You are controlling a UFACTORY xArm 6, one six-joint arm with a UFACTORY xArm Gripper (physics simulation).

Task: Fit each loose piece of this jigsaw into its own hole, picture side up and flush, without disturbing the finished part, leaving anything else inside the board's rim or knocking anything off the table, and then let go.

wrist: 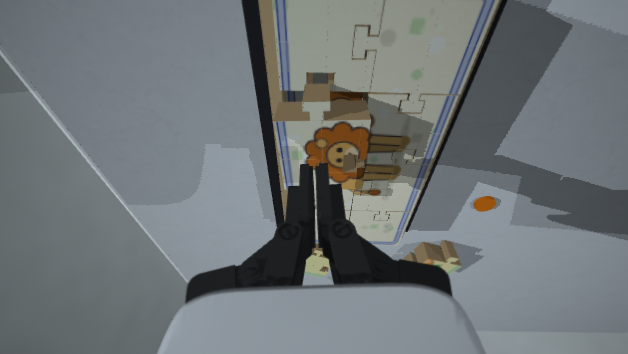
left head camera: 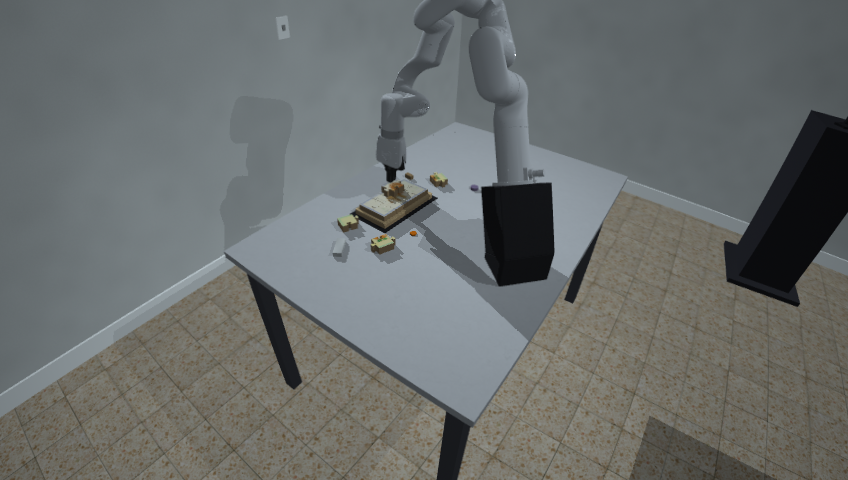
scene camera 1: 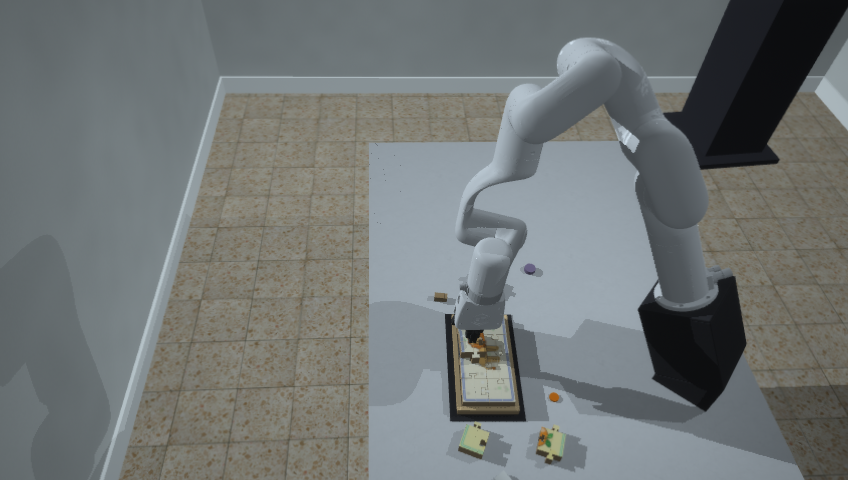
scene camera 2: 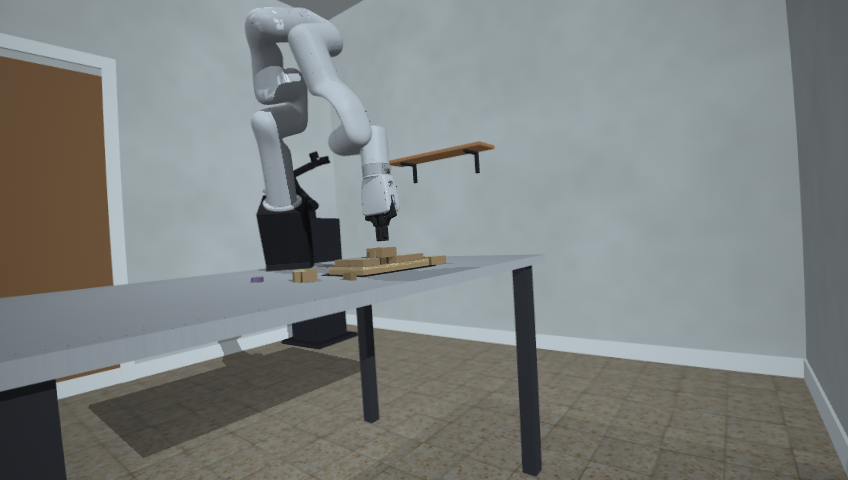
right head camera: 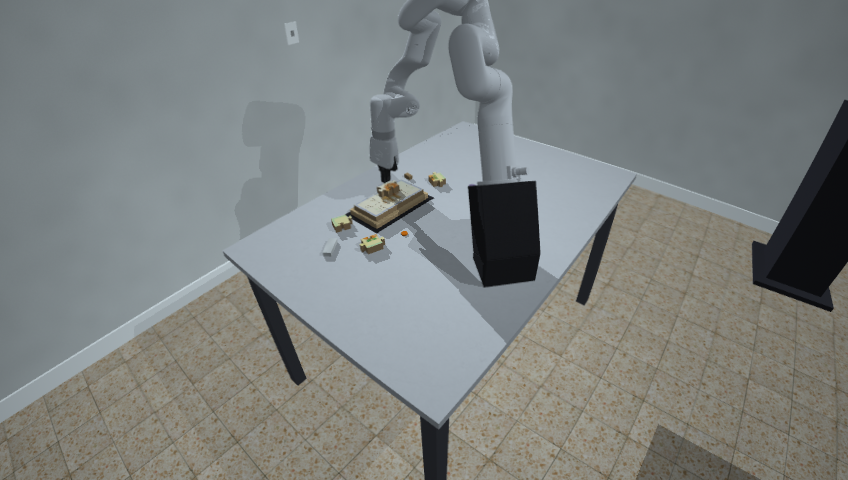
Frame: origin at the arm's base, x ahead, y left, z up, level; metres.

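Seen in the pictures: gripper, fingertip midpoint: (wrist: 315, 181) (left head camera: 391, 180) (scene camera 1: 471, 337) (scene camera 2: 382, 240) (right head camera: 386, 181); arm's base, link origin: (left head camera: 514, 184) (scene camera 1: 685, 292) (scene camera 2: 282, 203) (right head camera: 500, 183).
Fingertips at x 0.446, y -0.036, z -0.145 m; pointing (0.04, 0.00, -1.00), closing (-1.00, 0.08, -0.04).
Observation:
Pixels of each thing's middle, then the offset from my fingertips to it. "spot": a spot on its surface instead.
- jigsaw board, surface spot: (scene camera 1: 487, 410) spot: dx -0.011, dy +0.148, dz -0.061 m
- lion-face piece, body centre: (wrist: 322, 149) (scene camera 1: 472, 344) (scene camera 2: 382, 252) (left head camera: 392, 188) (right head camera: 387, 188) dx -0.004, dy -0.001, dz -0.030 m
- orange disc, body centre: (wrist: 484, 203) (scene camera 1: 554, 397) dx -0.172, dy +0.128, dz -0.080 m
- purple disc, body centre: (scene camera 1: 529, 269) dx -0.217, dy -0.239, dz -0.077 m
- small brown block, body centre: (scene camera 2: 349, 276) (scene camera 1: 440, 297) dx +0.036, dy -0.175, dz -0.074 m
- pale grey block, body centre: (left head camera: 339, 247) (right head camera: 330, 247) dx -0.022, dy +0.316, dz -0.075 m
The jigsaw board (left head camera: 385, 223) (scene camera 1: 487, 410) has cream pieces with a blue border and a lion picture. The lion-face piece (wrist: 327, 135) (scene camera 2: 383, 252) (scene camera 1: 477, 355) is picture side up but stands above the finished surface, at the board's wall-side edge. In the wrist view its brown side shows, with a dark gap beyond it. How it meets its hole underneath is hidden. My gripper (wrist: 315, 181) (scene camera 2: 382, 239) (left head camera: 390, 179) is shut and empty, its tips over the lion-face piece's edge; in scene camera 2 a small gap shows between them.
Yellow-green pieces (left head camera: 347, 223) (left head camera: 382, 243) (left head camera: 439, 179) lie on the table around the board. An orange disc (scene camera 1: 554, 396), a purple disc (scene camera 1: 529, 268), a small brown block (scene camera 1: 440, 296) and a pale grey block (left head camera: 339, 248) also lie there.

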